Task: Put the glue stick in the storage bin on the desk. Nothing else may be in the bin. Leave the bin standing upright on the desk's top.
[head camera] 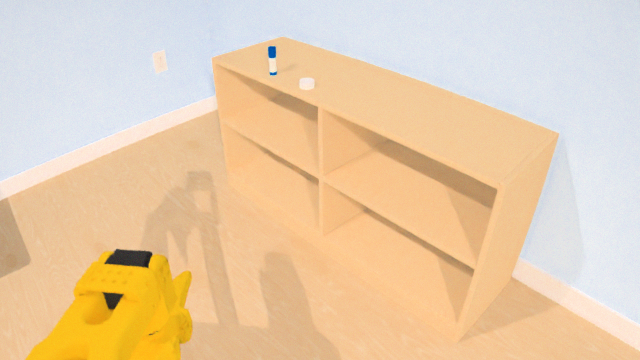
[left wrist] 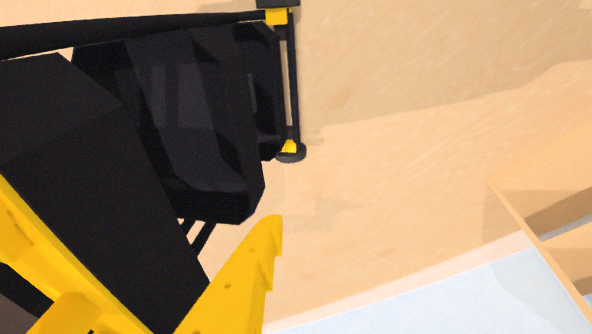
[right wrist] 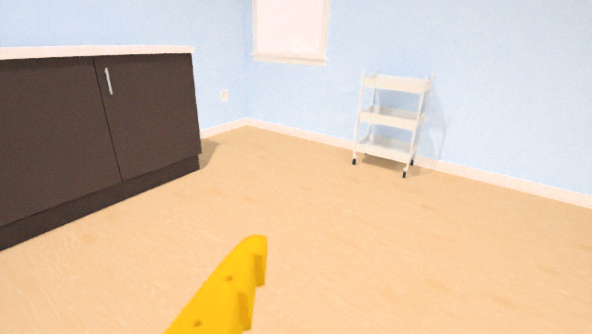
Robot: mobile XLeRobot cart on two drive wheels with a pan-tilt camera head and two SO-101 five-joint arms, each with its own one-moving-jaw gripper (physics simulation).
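Places are measured from the left arm's base along level axes (x ahead, y left, z up), in centimetres.
Pixels of known places: left hand, its tool point: (left wrist: 281, 229); right hand, its tool point: (right wrist: 265, 254).
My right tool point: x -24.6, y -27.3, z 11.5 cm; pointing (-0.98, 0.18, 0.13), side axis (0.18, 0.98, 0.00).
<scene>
For each thing: its middle in the pictures, then the offset to it from my right tool point.
- glue stick, middle of its body: (head camera: 272, 60) dx +173.8, dy +35.5, dz -23.0 cm
- small white round object, middle of its body: (head camera: 307, 83) dx +162.7, dy +22.9, dz -26.8 cm
The glue stick (head camera: 272, 61), white with a blue cap and blue base, stands upright on top of a light wooden shelf unit (head camera: 410, 105), near its far left end. The storage bin and the desk do not show in these views. My left gripper (left wrist: 274, 227) is open, with one notched jaw in the left wrist view; it is away from the glue stick. My left arm (head camera: 125, 295) reaches in at the lower left of the head view, over the floor. My right gripper (right wrist: 258, 245) is open and empty, with one notched jaw over the floor.
A small white round object (head camera: 307, 83) lies beside the glue stick. Large black parts (left wrist: 210, 120) of a robot body fill the left wrist view's left half. The right wrist view shows a dark cabinet (right wrist: 150, 115) and a white three-tier cart (right wrist: 397, 84) by the wall.
</scene>
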